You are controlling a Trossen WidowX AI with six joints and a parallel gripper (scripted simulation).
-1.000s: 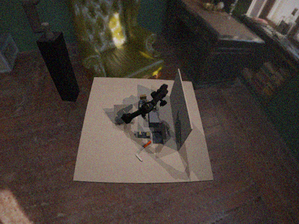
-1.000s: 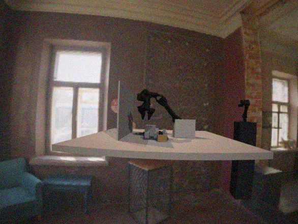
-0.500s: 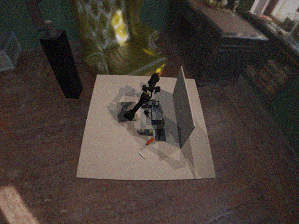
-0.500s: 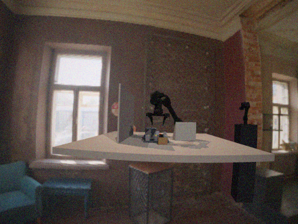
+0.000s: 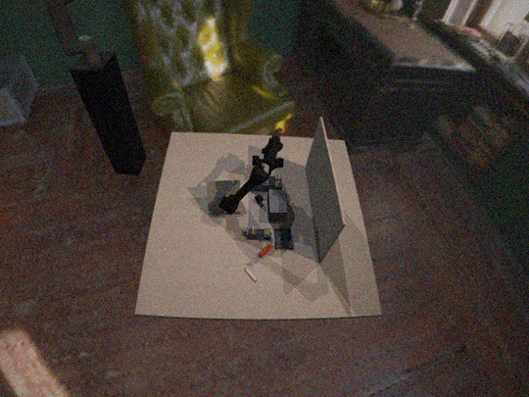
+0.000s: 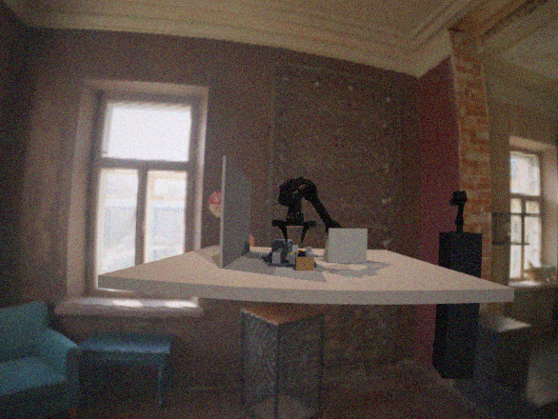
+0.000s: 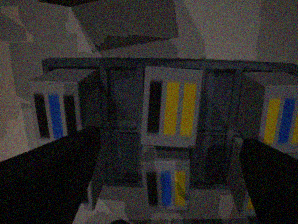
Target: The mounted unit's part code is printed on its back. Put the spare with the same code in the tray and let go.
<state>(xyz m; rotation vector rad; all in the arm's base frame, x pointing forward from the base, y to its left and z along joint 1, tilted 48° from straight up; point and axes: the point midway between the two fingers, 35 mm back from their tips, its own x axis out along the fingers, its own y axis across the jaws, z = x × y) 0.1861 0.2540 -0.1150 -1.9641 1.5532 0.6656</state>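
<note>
The grey spare block is 5 cm below my gripper tip. Also, from my gripper tip: upright panel 31 cm ahead, 19 cm to the right, 13 cm above; dark rack 1 cm ahead, 4 cm to the right, 9 cm below; cardboard box 5 cm behind, 8 cm to the left, 7 cm below.
</note>
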